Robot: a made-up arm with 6 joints. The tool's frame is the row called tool.
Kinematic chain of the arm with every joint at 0, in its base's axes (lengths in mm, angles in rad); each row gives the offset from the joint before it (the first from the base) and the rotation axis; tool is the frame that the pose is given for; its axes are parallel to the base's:
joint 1: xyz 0 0 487.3 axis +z
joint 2: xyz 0 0 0 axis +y
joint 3: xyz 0 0 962.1 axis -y
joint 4: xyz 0 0 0 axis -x
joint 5: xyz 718.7 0 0 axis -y
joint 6: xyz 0 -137.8 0 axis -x
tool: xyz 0 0 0
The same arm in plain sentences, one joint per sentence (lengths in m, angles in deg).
The arm has six revolute joints in a row. What follows holds with every joint at zero, and every direction is one of the base frame's.
Joint 1 lies 0.4873 m along +z from the base frame's origin and rotates about +z.
Joint 2 lies at the same point as joint 1 and rotates about +y.
Joint 3 lies 0.9621 m along +z from joint 2 and rotates about -y.
Joint 4 lies at the same point as joint 3 and rotates about -x.
Joint 5 lies 0.7187 m along +x from joint 4 and rotates about -y.
Joint 6 lies 0.1378 m along -y from joint 5 and rotates about -x.
The tool frame, which is the frame that the pose is given for, lies at the same point as joint 6; its axes are parallel to the base frame's.

